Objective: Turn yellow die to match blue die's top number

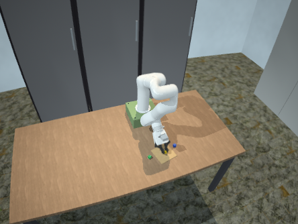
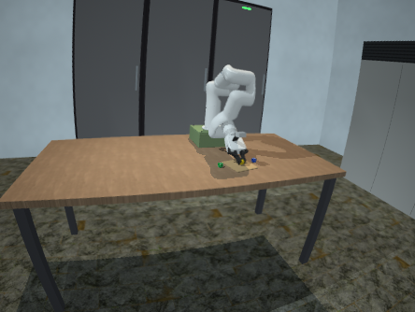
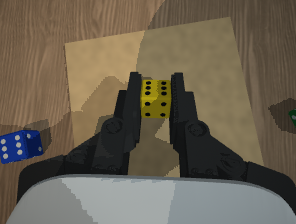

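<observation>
The yellow die is 10 mm ahead of my hand and 10 mm below it. Round my hand: blue die (20 mm behind, 100 mm to the left, 20 mm below); tan mat (30 mm below); green die (10 mm behind, 120 mm to the right, 20 mm below).
</observation>
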